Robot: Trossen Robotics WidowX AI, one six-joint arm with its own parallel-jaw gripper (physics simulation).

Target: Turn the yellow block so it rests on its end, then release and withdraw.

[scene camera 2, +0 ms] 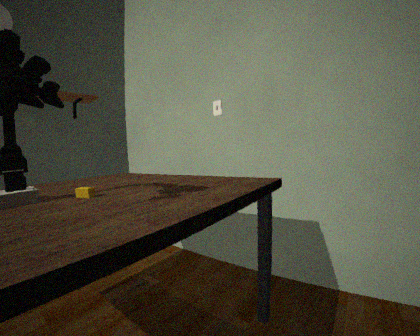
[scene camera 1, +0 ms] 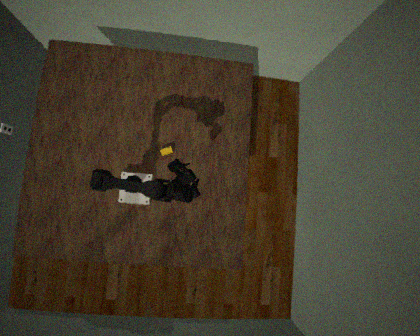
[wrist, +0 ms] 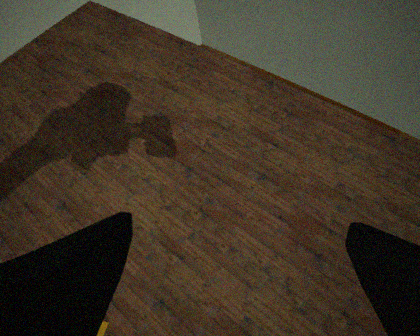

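The yellow block (scene camera 1: 166, 150) (scene camera 2: 84, 192) lies on the table (scene camera 1: 75, 100) (scene camera 2: 150, 215), wider than it is tall, a short way from the arm's base plate. A thin sliver of the block (wrist: 103, 328) shows at the bottom edge of the wrist view, beside the left finger; the rest is hidden there. My gripper (scene camera 1: 193, 172) (scene camera 2: 52, 105) (wrist: 241, 229) is open, with its fingers wide apart and nothing between them. It hangs high above the table, and in scene camera 1 it appears to the lower right of the block.
The white base plate (scene camera 1: 142, 200) (scene camera 2: 20, 195) carries the black arm. The arm's shadow falls on the table beyond the block. A wall shelf (scene camera 2: 82, 97) shows behind the arm in scene camera 2. The table's far corner and edges show in the wrist view, with walls beyond.
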